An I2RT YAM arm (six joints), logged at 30 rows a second.
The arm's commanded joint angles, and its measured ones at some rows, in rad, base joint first. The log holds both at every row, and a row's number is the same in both.
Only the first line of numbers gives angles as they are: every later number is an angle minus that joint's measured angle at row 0.
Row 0, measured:
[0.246 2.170 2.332 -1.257 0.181 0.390]
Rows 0 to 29, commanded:
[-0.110 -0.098 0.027 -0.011 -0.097 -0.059]
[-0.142 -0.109 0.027 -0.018 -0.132 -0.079]
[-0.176 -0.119 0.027 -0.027 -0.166 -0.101]
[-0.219 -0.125 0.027 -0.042 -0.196 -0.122]
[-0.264 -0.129 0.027 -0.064 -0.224 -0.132]
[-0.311 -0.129 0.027 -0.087 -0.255 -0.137]
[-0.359 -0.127 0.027 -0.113 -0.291 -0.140]
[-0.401 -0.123 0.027 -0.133 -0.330 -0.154]
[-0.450 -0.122 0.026 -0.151 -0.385 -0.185]
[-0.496 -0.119 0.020 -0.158 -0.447 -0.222]
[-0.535 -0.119 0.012 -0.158 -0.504 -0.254]
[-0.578 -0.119 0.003 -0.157 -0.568 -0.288]
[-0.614 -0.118 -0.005 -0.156 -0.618 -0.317]
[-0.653 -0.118 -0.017 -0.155 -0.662 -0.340]
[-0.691 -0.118 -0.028 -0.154 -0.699 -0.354]
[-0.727 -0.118 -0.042 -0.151 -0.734 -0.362]
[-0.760 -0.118 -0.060 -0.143 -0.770 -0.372]
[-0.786 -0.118 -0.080 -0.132 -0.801 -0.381]
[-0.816 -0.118 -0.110 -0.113 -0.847 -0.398]
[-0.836 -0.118 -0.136 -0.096 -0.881 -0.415]
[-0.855 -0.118 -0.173 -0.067 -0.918 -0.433]
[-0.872 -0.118 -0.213 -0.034 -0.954 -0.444]
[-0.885 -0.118 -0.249 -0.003 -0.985 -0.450]
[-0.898 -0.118 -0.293 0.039 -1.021 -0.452]
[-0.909 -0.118 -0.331 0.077 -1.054 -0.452]
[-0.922 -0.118 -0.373 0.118 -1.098 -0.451]
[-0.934 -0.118 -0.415 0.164 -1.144 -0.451]
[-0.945 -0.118 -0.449 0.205 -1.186 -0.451]
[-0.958 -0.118 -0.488 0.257 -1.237 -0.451]
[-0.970 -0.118 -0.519 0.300 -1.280 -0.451]
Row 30, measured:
[-0.940 -0.115 -0.459 0.250 -1.060 -0.423]
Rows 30 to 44, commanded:
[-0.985 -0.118 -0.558 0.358 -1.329 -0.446]
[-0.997 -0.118 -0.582 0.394 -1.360 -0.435]
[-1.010 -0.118 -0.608 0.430 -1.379 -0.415]
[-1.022 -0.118 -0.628 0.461 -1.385 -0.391]
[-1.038 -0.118 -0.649 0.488 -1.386 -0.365]
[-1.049 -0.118 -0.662 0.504 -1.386 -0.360]
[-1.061 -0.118 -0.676 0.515 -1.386 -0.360]
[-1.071 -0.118 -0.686 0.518 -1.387 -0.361]
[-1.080 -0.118 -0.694 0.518 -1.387 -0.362]
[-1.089 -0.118 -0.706 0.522 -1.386 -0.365]
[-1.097 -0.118 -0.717 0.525 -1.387 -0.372]
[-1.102 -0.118 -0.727 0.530 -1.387 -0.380]
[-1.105 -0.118 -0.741 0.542 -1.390 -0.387]
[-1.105 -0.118 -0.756 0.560 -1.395 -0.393]
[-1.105 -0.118 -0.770 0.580 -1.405 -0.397]
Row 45, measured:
[-1.106 -0.115 -0.737 0.558 -1.342 -0.382]
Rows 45 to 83, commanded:
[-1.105 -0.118 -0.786 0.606 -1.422 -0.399]
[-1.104 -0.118 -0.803 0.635 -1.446 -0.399]
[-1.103 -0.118 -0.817 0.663 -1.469 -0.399]
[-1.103 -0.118 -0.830 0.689 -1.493 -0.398]
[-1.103 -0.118 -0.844 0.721 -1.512 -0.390]
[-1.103 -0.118 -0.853 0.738 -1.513 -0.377]
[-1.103 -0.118 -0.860 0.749 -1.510 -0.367]
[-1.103 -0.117 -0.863 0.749 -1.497 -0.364]
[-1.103 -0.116 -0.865 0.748 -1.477 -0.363]
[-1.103 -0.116 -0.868 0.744 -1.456 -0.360]
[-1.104 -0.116 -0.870 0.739 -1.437 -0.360]
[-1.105 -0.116 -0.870 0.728 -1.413 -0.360]
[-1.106 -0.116 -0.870 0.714 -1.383 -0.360]
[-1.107 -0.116 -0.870 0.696 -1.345 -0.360]
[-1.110 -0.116 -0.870 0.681 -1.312 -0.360]
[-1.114 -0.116 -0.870 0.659 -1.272 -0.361]
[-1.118 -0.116 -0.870 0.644 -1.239 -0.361]
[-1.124 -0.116 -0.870 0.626 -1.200 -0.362]
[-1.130 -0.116 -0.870 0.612 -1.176 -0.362]
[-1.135 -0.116 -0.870 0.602 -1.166 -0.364]
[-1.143 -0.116 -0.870 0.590 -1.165 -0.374]
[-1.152 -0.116 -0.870 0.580 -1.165 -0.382]
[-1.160 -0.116 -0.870 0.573 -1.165 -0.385]
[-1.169 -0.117 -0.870 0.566 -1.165 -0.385]
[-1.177 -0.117 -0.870 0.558 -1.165 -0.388]
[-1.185 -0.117 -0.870 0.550 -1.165 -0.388]
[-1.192 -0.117 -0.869 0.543 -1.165 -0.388]
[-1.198 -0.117 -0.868 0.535 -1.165 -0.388]
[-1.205 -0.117 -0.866 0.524 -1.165 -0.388]
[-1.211 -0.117 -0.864 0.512 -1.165 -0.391]
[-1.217 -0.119 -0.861 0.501 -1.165 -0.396]
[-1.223 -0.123 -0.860 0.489 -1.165 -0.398]
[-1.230 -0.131 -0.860 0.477 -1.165 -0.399]
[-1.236 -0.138 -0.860 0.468 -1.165 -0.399]
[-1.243 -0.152 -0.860 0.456 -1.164 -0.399]
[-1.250 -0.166 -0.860 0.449 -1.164 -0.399]
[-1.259 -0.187 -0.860 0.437 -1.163 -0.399]
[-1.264 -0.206 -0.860 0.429 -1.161 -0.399]
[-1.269 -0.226 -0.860 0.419 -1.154 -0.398]
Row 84, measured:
[-1.253 -0.137 -0.856 0.429 -1.175 -0.383]
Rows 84 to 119, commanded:
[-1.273 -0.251 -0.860 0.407 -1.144 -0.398]
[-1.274 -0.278 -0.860 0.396 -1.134 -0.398]
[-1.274 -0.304 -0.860 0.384 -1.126 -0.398]
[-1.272 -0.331 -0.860 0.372 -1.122 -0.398]
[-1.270 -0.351 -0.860 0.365 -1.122 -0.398]
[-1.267 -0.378 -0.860 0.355 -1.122 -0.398]
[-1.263 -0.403 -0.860 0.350 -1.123 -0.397]
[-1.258 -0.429 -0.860 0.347 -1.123 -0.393]
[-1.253 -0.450 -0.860 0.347 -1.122 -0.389]
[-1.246 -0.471 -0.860 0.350 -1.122 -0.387]
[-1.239 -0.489 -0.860 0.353 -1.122 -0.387]
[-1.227 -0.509 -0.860 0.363 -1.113 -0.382]
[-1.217 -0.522 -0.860 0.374 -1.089 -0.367]
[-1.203 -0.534 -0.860 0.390 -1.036 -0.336]
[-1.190 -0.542 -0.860 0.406 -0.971 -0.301]
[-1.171 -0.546 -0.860 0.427 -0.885 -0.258]
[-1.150 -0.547 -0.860 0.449 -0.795 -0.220]
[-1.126 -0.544 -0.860 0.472 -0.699 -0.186]
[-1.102 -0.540 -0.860 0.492 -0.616 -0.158]
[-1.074 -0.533 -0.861 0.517 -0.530 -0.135]
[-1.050 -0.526 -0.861 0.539 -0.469 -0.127]
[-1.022 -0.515 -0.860 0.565 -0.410 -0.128]
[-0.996 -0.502 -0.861 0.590 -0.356 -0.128]
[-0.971 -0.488 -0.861 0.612 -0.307 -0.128]
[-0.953 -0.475 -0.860 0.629 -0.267 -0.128]
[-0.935 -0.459 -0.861 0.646 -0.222 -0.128]
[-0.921 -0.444 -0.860 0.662 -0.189 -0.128]
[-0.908 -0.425 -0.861 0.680 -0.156 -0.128]
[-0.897 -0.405 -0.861 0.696 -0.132 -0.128]
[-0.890 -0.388 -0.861 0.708 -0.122 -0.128]
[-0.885 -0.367 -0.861 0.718 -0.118 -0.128]
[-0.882 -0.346 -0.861 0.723 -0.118 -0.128]
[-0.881 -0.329 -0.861 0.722 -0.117 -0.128]
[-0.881 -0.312 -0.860 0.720 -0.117 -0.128]
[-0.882 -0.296 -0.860 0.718 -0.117 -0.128]
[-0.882 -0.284 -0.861 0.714 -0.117 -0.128]
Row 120, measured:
[-0.890 -0.317 -0.861 0.718 -0.179 -0.144]
